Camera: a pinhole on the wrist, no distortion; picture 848 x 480 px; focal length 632.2 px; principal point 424.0 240.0 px. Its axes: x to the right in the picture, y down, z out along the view. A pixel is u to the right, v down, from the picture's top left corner.
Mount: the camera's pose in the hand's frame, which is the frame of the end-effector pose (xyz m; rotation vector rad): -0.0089 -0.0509 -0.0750 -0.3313 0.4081 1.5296
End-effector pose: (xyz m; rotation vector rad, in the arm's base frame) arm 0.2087 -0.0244 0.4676 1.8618 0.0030 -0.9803
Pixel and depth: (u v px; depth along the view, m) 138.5 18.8 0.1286
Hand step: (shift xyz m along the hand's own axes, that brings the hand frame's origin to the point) 0.0425 -0.0451 0.0638
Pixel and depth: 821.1 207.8 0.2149
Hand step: 0.0123 0.1667 0.0543
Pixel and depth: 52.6 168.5 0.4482
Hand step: 0.0645 -0.0828 0.4411
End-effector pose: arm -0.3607 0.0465 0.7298 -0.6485 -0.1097 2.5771
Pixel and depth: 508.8 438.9 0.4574
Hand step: -0.1302 0.2144 0.3104
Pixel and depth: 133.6 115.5 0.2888
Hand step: 0.0625 -0.0390 0.2396
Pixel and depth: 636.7 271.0 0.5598
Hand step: -0.0092 0.3717 0.3385
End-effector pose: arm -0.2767 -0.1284 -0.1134 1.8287 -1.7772 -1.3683
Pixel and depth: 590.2 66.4 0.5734
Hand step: 0.1762 0.3407 0.3594
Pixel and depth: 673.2 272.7 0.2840
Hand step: -0.0099 0.1781 0.1274
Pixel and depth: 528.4 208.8 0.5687
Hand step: 0.0469 0.2906 0.3869
